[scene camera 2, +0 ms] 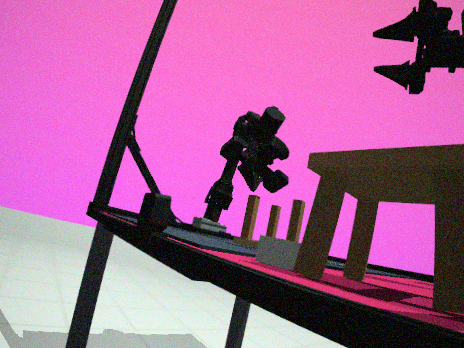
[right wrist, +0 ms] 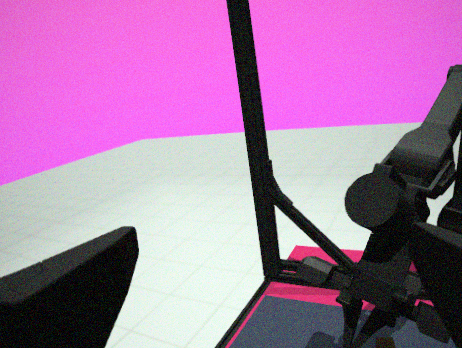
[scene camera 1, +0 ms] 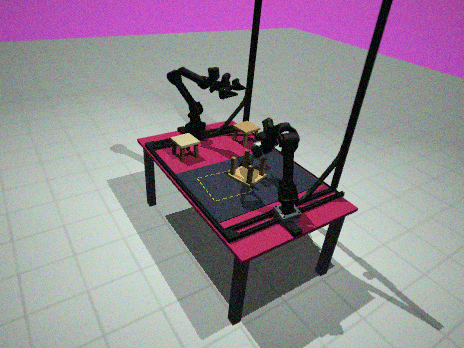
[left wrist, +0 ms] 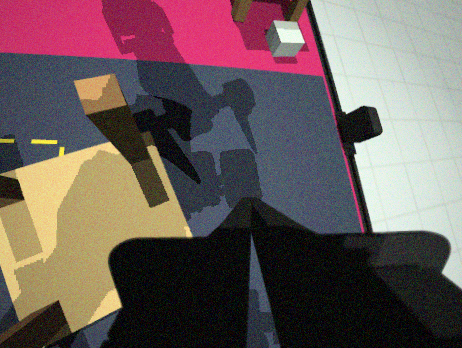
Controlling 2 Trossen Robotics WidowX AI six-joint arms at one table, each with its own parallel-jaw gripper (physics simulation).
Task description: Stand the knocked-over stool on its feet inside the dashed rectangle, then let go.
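Pixels of known places: left gripper, between the fingertips: [scene camera 2: 253, 190] [scene camera 1: 265, 153] [left wrist: 248, 204]; right gripper, between the fingertips: [scene camera 2: 373, 52] [right wrist: 274, 239] [scene camera 1: 241, 91]; left arm's base, origin of its link: [scene camera 2: 209, 221] [scene camera 1: 287, 209]; right arm's base, origin of its link: [scene camera 1: 195, 123].
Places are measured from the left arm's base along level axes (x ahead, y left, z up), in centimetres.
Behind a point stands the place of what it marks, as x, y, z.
The wooden stool [scene camera 1: 256, 179] @(32.2, 1.3, -3.2) [scene camera 2: 250, 220] @(37.2, -4.3, 1.3) [left wrist: 100, 210] @(40.0, 4.2, -3.2) is upside down, its seat flat on the dark mat and its legs pointing up. In scene camera 1 it lies at the right side of the yellow dashed rectangle [scene camera 1: 206, 189] [left wrist: 44, 142], overlapping its edge. My left gripper [scene camera 1: 257, 150] @(41.0, -7.3, 7.7) [scene camera 2: 255, 190] @(41.0, -7.3, 7.7) [left wrist: 248, 204] @(41.0, -7.3, 7.7) is shut and empty, above the mat beside the stool; in the left wrist view the seat is left of the fingers. My right gripper [scene camera 1: 240, 91] @(64.1, 0.6, 36.6) [scene camera 2: 375, 51] @(64.1, 0.6, 36.6) [right wrist: 274, 239] @(64.1, 0.6, 36.6) is open and empty, high above the table and away from the stool.
Two other stools stand upright on the pink table: a pale one [scene camera 1: 185, 140] @(69.8, 32.1, 6.0) and an orange-brown one [scene camera 1: 246, 127] @(78.2, -11.7, 6.1) [scene camera 2: 390, 172] @(81.8, -17.1, 4.6). A white block [scene camera 2: 277, 251] @(71.2, -19.3, -3.5) [left wrist: 285, 39] @(67.9, -16.5, -2.2) sits near the orange-brown stool. Black posts [scene camera 1: 252, 60] @(96.4, -19.8, 44.7) [right wrist: 252, 125] @(14.2, -37.5, 32.4) rise from the table's edge.
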